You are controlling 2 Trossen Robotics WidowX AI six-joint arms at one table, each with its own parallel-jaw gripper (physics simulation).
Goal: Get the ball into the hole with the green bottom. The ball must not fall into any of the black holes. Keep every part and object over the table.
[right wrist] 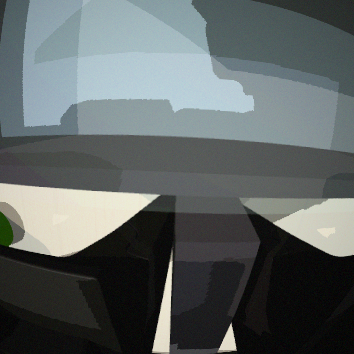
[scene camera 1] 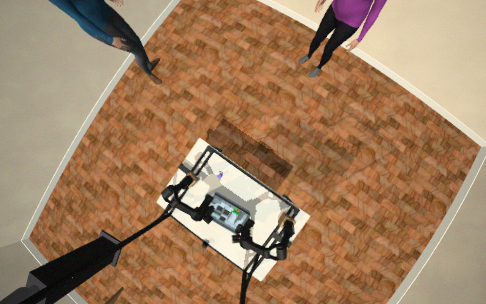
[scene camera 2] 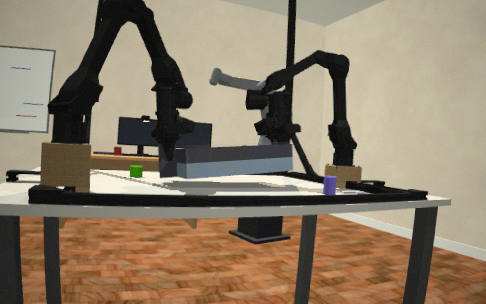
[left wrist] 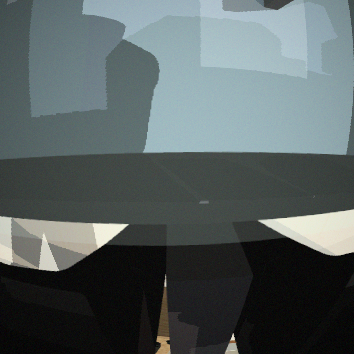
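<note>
The light blue maze box (scene camera 1: 229, 201) (scene camera 2: 235, 167) (left wrist: 240, 110) (right wrist: 150, 75) with dark walls is held above the table between both grippers, its shadow below. Its floor has several black holes and a green patch (scene camera 1: 235, 211). A tiny orange spot, apparently the ball (scene camera 1: 238, 210), shows at the green patch; whether it is inside the hole is too small to tell. The ball does not show in the wrist views. My left gripper (scene camera 1: 207, 212) (left wrist: 200, 245) is shut on a dark end handle. My right gripper (scene camera 1: 242, 233) (scene camera 2: 168, 156) (right wrist: 193, 201) is shut on the opposite end handle.
A purple cylinder (scene camera 1: 220, 175) (scene camera 2: 329, 185) stands on the white table (scene camera 1: 200, 146) (scene camera 2: 225, 209). A green cylinder (scene camera 2: 136, 171) (right wrist: 5, 229) stands beyond the box in scene camera 2. Dark rails run along the table's edges. Two people stand beyond the table.
</note>
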